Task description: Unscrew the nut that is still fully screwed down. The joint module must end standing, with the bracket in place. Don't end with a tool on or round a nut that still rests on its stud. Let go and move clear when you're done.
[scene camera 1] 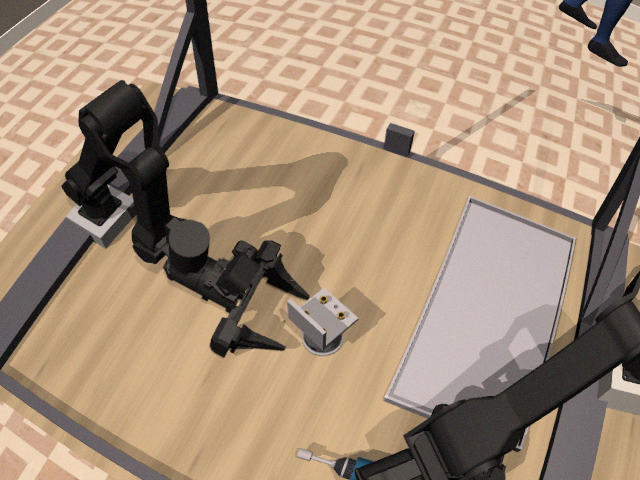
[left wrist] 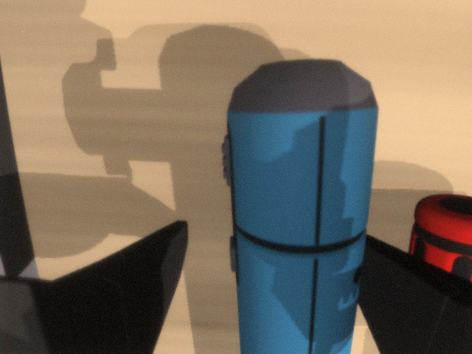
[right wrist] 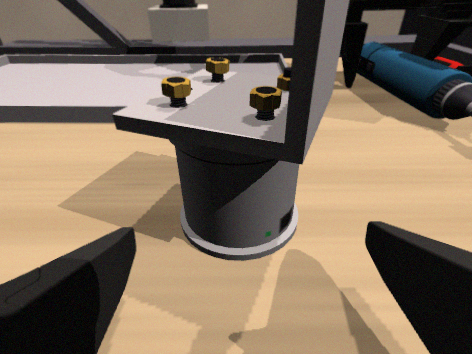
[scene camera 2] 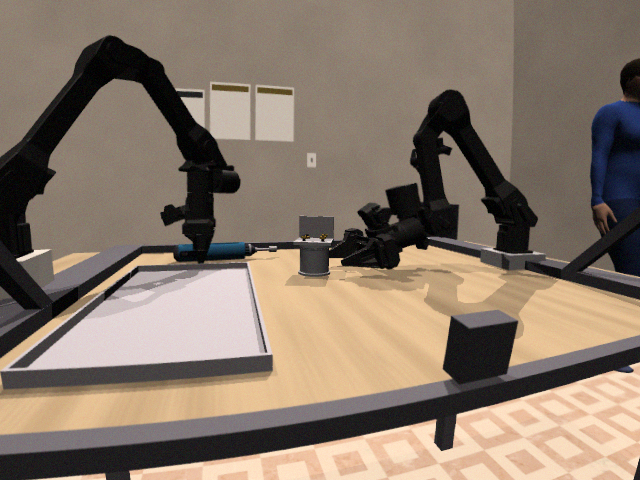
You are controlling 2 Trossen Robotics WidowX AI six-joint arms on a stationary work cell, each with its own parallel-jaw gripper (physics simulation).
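Places are measured from the left arm's base along level axes (x right, y back, z down), in metres.
Pixels of known places: left gripper, between the fingertips: [left wrist: 264,234] [right wrist: 376,86] [scene camera 2: 201,261]; right gripper, between the fingertips: [scene camera 1: 297,323] [right wrist: 251,235] [scene camera 2: 332,259]; left arm's base, origin of its link: [right wrist: 179,6]; right arm's base, origin of its link: [scene camera 1: 99,207] [scene camera 2: 512,251].
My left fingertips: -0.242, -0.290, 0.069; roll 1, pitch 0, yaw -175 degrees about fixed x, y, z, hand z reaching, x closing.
Ahead of a thing's pixels: the offset from my left fingertips to its top centre, as dx, dy, dz.
The joint module {+0.182, -0.207, -0.074} [scene camera 1: 333,343] [scene camera 2: 314,259] [right wrist: 235,195] stands upright with the bracket [scene camera 1: 330,321] [scene camera 2: 316,226] [right wrist: 325,65] on top. In the right wrist view, three brass nuts {+0.206, -0.215, -0.075} [right wrist: 176,87] {+0.190, -0.183, -0.075} [right wrist: 217,65] {+0.175, -0.231, -0.075} [right wrist: 265,99] sit raised with thread showing below; another nut {+0.158, -0.200, -0.071} [right wrist: 285,81] sits lower, partly hidden behind the bracket's upright. My right gripper [scene camera 1: 296,322] [scene camera 2: 338,258] [right wrist: 251,235] is open beside the module. My left gripper [scene camera 2: 201,258] [left wrist: 264,234] is open, its fingers on both sides of the lying blue electric driver {-0.008, -0.058, -0.040} [scene camera 1: 363,462] [scene camera 2: 222,250] [left wrist: 300,175] [right wrist: 410,75], one very close to it.
A red tool {-0.068, -0.033, -0.029} [left wrist: 442,225] [right wrist: 448,62] is beside the blue driver, partly behind a left finger in the left wrist view. A shallow grey tray {+0.307, +0.043, -0.016} [scene camera 1: 428,310] [scene camera 2: 139,373] [right wrist: 50,114] lies on the table. Dark rails edge the table, with a dark block {+0.607, -0.197, -0.057} [scene camera 1: 399,139] [scene camera 2: 480,346] at one.
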